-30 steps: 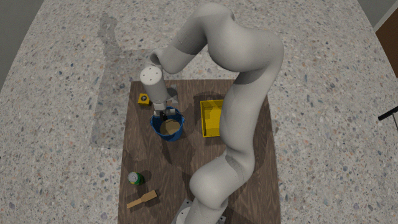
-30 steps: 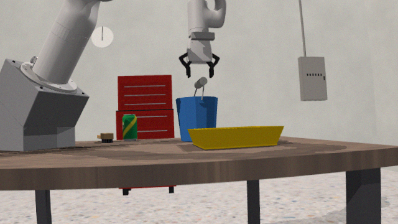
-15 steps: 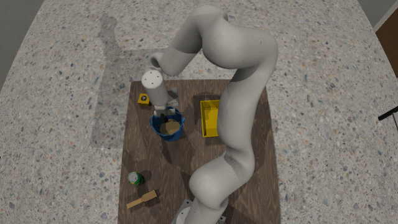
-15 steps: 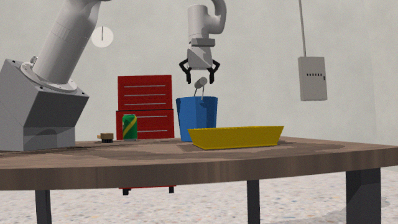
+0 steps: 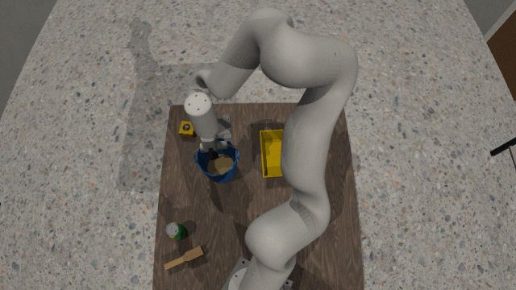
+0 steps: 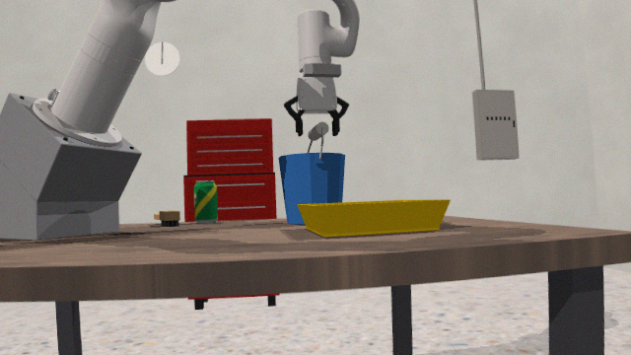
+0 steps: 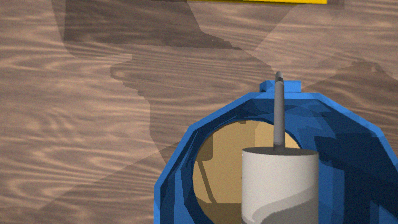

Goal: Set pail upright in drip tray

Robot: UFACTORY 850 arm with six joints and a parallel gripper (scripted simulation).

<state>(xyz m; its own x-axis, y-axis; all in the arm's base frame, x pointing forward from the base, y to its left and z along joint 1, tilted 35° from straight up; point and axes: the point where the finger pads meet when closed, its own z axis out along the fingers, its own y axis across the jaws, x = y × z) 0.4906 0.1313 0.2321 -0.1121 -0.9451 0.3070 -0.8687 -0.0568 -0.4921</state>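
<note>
Right now the pail handle is 10 mm behind my hand and 30 mm below it. The rest, counted from my hand: yellow drip tray (20 mm behind, 300 mm to the right, 220 mm below); then blue pail (10 mm behind, 90 mm below).
</note>
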